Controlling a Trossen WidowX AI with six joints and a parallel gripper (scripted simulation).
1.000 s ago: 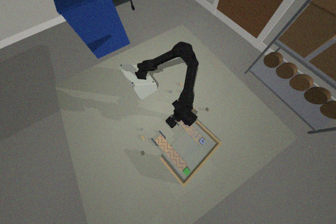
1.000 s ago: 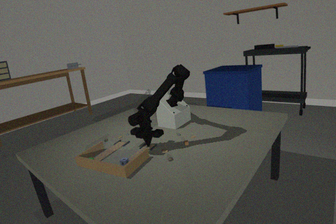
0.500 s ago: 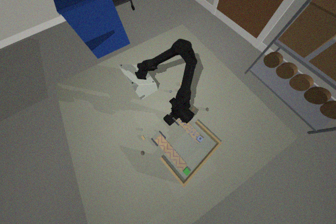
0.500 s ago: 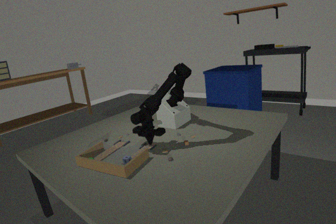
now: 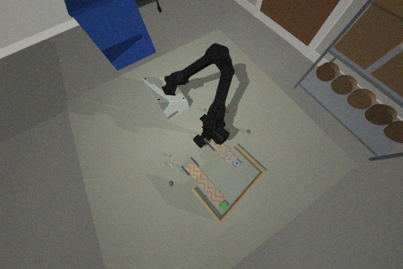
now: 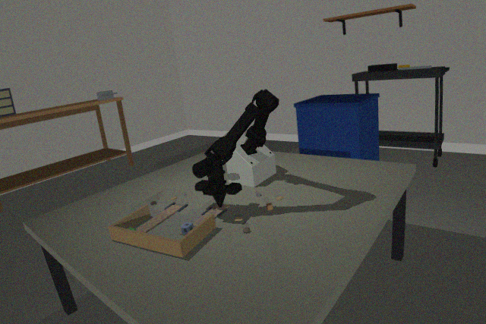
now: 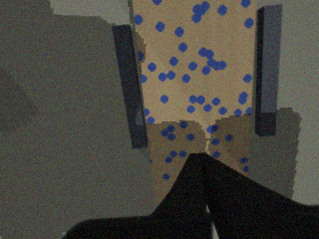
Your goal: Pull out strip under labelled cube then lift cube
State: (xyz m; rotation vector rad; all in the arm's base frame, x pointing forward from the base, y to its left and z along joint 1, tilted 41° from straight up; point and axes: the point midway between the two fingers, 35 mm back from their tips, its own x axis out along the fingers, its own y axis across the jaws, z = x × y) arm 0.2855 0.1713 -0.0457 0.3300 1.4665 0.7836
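Now: the dotted strip 90 mm ahead of my gripper tip and 20 mm to the left of it.
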